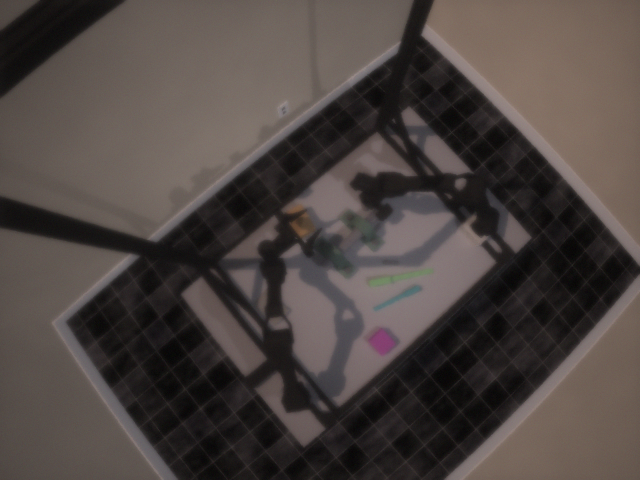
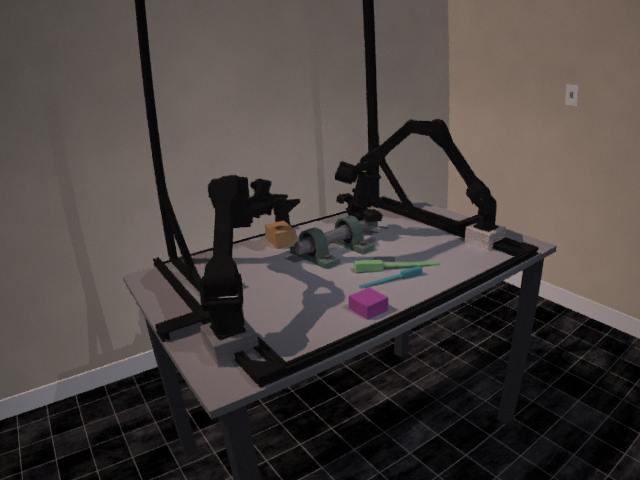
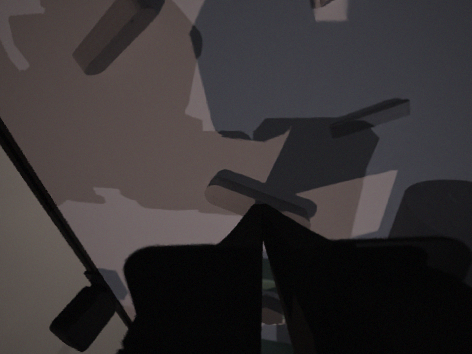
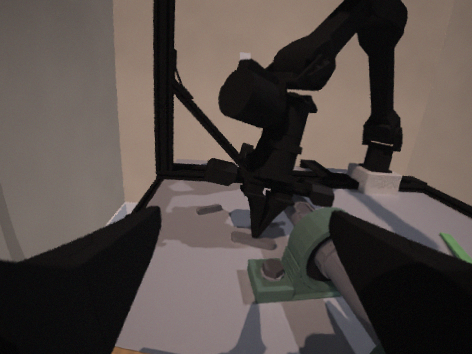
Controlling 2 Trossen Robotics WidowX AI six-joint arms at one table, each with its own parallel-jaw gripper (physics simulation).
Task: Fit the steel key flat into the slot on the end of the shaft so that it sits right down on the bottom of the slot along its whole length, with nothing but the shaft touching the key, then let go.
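Frame: origin at the left arm's base, x ahead, y left, z up, level; millimetres.
Where they show: left gripper, fingertip midpoint: [image 1: 363, 202] [image 3: 259, 211] [image 4: 254, 236]; right gripper, fingertip midpoint: [image 1: 314, 218] [image 2: 293, 198] [image 4: 246, 217]; left arm's base at its link origin: [image 1: 480, 226] [image 2: 486, 227] [image 4: 374, 168]; right arm's base at its link origin: [image 1: 299, 395] [image 2: 227, 329].
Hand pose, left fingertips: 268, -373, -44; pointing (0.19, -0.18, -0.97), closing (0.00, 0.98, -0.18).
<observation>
Things, the pixels of their top centre, and the offset from my left fingertips, as dx, dy, dz.
- grey shaft at its top centre: [image 4: 358, 256] [image 2: 338, 227] [image 1: 354, 235] +125, +79, +63
- round-ended grey bar at its top centre: [image 3: 256, 210] [image 4: 253, 237] +1, -2, -1
- second round-ended bar at its top centre: [image 3: 101, 34] [image 4: 209, 206] -94, -71, +1
- square-ended bar at its top centre: [image 3: 370, 121] -52, +49, -5
- orange block at its top centre: [image 2: 279, 226] [image 1: 299, 220] +237, -101, +43
- green tool at its top centre: [image 2: 397, 258] [image 1: 403, 276] +85, +313, +19
- teal tool at its top centre: [image 2: 391, 273] [image 1: 397, 298] +156, +361, +12
- magenta block at its top centre: [image 2: 368, 296] [image 1: 382, 342] +306, +439, +26
- dark grey bar at its top centre: [image 2: 384, 257] [image 1: 391, 262] +77, +248, -2
A grey shaft [image 1: 350, 235] [image 2: 337, 239] [image 4: 345, 292] lies in two green bearing blocks; its slot cannot be made out. My left gripper [image 3: 259, 211] [image 4: 254, 236] is shut and empty, pointing down beside the shaft's far end. A round-ended grey bar [image 3: 235, 192] [image 4: 250, 240] lies on the table at its fingertips; contact cannot be told. A second round-ended bar [image 3: 107, 42] [image 4: 209, 209] and a square-ended bar [image 3: 372, 119] lie farther off. I cannot tell which is the steel key. My right gripper [image 2: 290, 209] is open and empty, above the shaft's near end.
An orange block [image 1: 301, 223] [image 2: 279, 234] stands near the right gripper. A green tool [image 1: 400, 277] [image 2: 369, 266], a teal tool [image 1: 398, 297] [image 2: 410, 272] and a magenta block [image 1: 382, 341] [image 2: 368, 302] lie nearer the front. Another dark grey bar [image 1: 390, 261] [image 2: 384, 258] lies behind the green tool.
</observation>
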